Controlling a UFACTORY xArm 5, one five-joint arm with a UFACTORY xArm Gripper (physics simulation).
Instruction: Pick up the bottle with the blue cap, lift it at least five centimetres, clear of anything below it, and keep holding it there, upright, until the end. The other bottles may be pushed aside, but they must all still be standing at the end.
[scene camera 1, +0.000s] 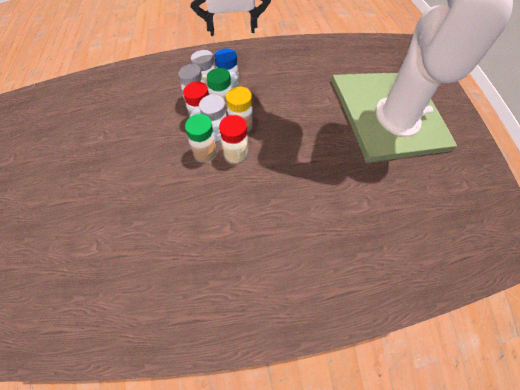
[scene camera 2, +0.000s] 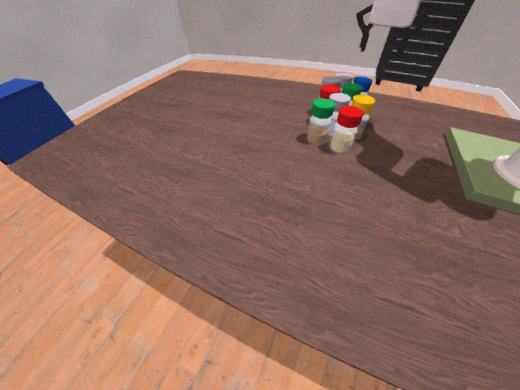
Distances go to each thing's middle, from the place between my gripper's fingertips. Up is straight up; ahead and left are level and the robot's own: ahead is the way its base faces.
The yellow-capped bottle (scene camera 1: 239, 99) lies 20 mm ahead of my hand, 140 mm to the left of it and 130 mm below it.
